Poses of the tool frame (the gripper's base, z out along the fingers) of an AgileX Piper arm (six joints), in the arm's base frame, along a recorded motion.
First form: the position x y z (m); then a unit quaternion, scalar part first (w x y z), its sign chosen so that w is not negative.
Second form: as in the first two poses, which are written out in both.
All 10 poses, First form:
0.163, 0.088, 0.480, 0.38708, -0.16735, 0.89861, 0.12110
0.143, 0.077, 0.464, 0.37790, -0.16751, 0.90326, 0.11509
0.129, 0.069, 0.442, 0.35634, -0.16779, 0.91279, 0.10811
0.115, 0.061, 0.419, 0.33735, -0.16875, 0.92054, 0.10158
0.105, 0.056, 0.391, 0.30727, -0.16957, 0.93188, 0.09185
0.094, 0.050, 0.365, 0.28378, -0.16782, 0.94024, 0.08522
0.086, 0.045, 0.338, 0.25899, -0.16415, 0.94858, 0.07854
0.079, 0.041, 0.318, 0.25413, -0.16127, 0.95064, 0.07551
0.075, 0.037, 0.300, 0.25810, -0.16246, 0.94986, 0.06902
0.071, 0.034, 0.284, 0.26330, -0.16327, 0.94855, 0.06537
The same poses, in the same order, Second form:
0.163, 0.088, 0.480, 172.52, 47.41, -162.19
0.143, 0.077, 0.464, 173.26, 46.16, -161.86
0.129, 0.069, 0.442, 173.86, 43.38, -161.61
0.115, 0.061, 0.419, 174.44, 40.95, -161.30
0.105, 0.056, 0.391, 175.18, 37.14, -160.99
0.094, 0.050, 0.365, 175.49, 34.21, -161.15
0.086, 0.045, 0.338, 175.71, 31.14, -161.56
0.079, 0.041, 0.318, 175.90, 30.50, -161.86
0.075, 0.037, 0.300, 176.84, 30.85, -161.46
0.071, 0.034, 0.284, 177.45, 31.39, -161.18

